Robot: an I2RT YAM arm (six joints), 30 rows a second.
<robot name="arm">
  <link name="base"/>
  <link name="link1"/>
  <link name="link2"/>
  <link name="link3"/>
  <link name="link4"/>
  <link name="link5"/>
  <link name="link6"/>
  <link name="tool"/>
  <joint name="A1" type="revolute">
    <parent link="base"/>
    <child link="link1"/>
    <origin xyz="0 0 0.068" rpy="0 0 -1.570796"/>
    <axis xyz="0 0 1"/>
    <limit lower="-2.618" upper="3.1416"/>
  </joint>
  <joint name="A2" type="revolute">
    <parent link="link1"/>
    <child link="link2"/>
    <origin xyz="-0.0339 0.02 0.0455" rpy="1.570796 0 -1.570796"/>
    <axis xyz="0 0 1"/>
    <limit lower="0" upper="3.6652"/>
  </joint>
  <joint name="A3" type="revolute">
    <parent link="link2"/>
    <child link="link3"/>
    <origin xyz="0.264 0 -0.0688" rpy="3.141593 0 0"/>
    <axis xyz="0 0 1"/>
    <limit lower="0" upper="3.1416"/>
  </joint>
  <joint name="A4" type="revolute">
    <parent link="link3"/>
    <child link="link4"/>
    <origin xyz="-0.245 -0.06 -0.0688" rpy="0 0 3.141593"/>
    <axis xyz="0 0 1"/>
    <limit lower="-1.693" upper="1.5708"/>
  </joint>
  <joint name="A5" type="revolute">
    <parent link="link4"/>
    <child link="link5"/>
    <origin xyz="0.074 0.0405 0.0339" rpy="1.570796 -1.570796 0"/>
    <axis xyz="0 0 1"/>
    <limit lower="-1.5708" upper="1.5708"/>
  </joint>
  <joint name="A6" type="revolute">
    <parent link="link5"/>
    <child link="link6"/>
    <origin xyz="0 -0.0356 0.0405" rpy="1.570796 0 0"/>
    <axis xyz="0 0 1"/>
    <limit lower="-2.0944" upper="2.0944"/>
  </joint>
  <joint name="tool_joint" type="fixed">
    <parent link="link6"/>
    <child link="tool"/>
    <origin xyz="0 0 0" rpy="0 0 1.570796"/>
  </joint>
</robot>
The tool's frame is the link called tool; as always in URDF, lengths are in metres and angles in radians.
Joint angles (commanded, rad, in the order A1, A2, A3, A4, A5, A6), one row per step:
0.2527, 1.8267, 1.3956, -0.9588, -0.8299, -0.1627
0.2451, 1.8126, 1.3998, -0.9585, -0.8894, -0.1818
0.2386, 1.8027, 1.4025, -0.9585, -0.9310, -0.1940
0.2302, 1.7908, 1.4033, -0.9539, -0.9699, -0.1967
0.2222, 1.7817, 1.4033, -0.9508, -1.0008, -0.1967
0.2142, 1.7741, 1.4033, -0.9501, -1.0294, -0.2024
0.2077, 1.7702, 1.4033, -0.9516, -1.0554, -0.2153
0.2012, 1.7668, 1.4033, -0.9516, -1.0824, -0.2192
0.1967, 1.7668, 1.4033, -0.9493, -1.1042, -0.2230
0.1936, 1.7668, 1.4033, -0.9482, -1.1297, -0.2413
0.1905, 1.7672, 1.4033, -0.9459, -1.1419, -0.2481
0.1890, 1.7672, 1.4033, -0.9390, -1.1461, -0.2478
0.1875, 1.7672, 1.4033, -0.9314, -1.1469, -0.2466
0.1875, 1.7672, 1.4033, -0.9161, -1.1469, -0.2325
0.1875, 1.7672, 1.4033, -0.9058, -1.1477, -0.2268
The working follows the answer.
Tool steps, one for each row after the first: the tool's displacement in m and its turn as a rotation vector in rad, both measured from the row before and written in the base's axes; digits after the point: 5 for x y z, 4 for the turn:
-0.00074, -0.00152, 0.00737, 0.0625, -0.0182, 0.0159
-0.00054, -0.00154, 0.00514, 0.0434, -0.0122, 0.0093
-0.00046, -0.00230, 0.00533, 0.0411, -0.0102, 0.0017
-0.00038, -0.00232, 0.00394, 0.0320, -0.0051, -0.0008
-0.00042, -0.00239, 0.00334, 0.0292, -0.0070, 0.0019
-0.00028, -0.00188, 0.00201, 0.0259, -0.0083, 0.0063
-0.00011, -0.00184, 0.00192, 0.0265, -0.0015, 0.0021
0.00040, -0.00114, 0.00072, 0.0214, -0.0015, 0.0027
0.00012, -0.00066, 0.00081, 0.0256, -0.0128, 0.0112
0.00042, -0.00082, 0.00030, 0.0124, -0.0058, 0.0028
0.00068, -0.00033, 0.00029, 0.0053, -0.0057, -0.0005
0.00077, -0.00037, 0.00021, 0.0021, -0.0062, -0.0018
0.00128, 0.00024, 0.00038, 0.0020, -0.0021, -0.0056
0.00085, 0.00017, 0.00029, 0.0024, -0.0047, -0.0020

Tool pose at each row, in the base's axes (x y z in m, rotation vector in rad; rounded; the steps above come from the unrounded poses):
0.33437, 0.11347, 0.22461, -0.6749, 2.6695, 1.2220
0.33362, 0.11195, 0.23198, -0.6959, 2.6043, 1.2910
0.33309, 0.11041, 0.23712, -0.7073, 2.5583, 1.3374
0.33263, 0.10811, 0.24245, -0.7072, 2.5152, 1.3790
0.33226, 0.10579, 0.24639, -0.7027, 2.4834, 1.4121
0.33183, 0.10341, 0.24973, -0.7031, 2.4524, 1.4410
0.33155, 0.10153, 0.25174, -0.7106, 2.4230, 1.4664
0.33144, 0.09969, 0.25366, -0.7085, 2.3978, 1.4954
0.33184, 0.09855, 0.25438, -0.7083, 2.3771, 1.5187
0.33196, 0.09789, 0.25519, -0.7246, 2.3440, 1.5415
0.33238, 0.09707, 0.25550, -0.7289, 2.3282, 1.5516
0.33306, 0.09673, 0.25579, -0.7305, 2.3191, 1.5528
0.33383, 0.09637, 0.25599, -0.7315, 2.3127, 1.5498
0.33511, 0.09661, 0.25637, -0.7253, 2.3094, 1.5481
0.33596, 0.09678, 0.25666, -0.7250, 2.3038, 1.5463

